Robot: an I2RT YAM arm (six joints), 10 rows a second.
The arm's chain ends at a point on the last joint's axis. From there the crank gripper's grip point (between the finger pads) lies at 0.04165 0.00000 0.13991 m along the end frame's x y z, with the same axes.
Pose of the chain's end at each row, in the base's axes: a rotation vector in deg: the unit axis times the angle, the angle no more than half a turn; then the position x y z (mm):
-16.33, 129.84, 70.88, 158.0, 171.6, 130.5
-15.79, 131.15, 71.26, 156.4, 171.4, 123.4
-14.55, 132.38, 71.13, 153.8, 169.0, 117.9
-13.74, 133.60, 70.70, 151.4, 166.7, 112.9
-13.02, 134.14, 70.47, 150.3, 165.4, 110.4
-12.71, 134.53, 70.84, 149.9, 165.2, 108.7
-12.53, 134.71, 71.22, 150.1, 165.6, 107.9
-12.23, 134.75, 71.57, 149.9, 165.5, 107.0
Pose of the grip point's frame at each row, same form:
-16.33, 129.84, 70.88, 172.9, 290.3, 46.8
-15.79, 131.15, 71.26, 169.1, 289.8, 39.0
-14.55, 132.38, 71.13, 165.7, 286.8, 32.5
-13.74, 133.60, 70.70, 162.5, 283.5, 26.1
-13.02, 134.14, 70.47, 161.4, 281.8, 23.0
-12.71, 134.53, 70.84, 160.1, 281.8, 21.5
-12.53, 134.71, 71.22, 159.6, 282.5, 21.0
-12.23, 134.75, 71.57, 159.2, 282.8, 20.6

